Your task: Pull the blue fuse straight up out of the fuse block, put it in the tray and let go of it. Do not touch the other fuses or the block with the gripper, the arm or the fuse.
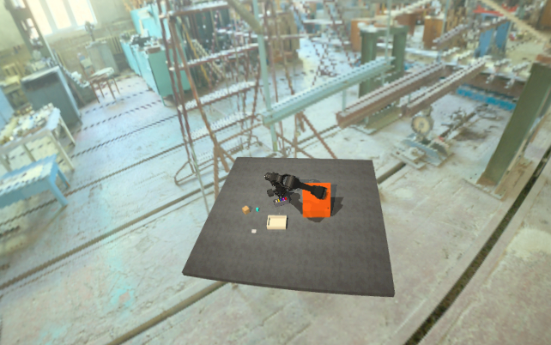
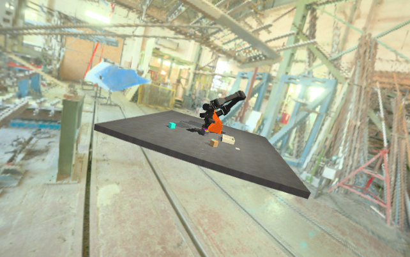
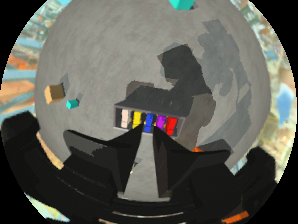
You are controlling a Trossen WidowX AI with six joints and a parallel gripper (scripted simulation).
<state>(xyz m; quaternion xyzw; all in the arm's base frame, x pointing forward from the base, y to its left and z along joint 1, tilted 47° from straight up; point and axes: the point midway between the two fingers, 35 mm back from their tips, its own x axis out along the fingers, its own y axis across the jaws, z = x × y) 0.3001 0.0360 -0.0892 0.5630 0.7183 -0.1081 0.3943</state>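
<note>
My gripper tip is now 30 mm above the blue fuse. Also, from my gripper tip: beige tray: 210 mm to the left, 50 mm below; small teal cube: 170 mm ahead, 90 mm to the left, 40 mm below; tan cube: 250 mm ahead, 110 mm to the left, 30 mm below.
</note>
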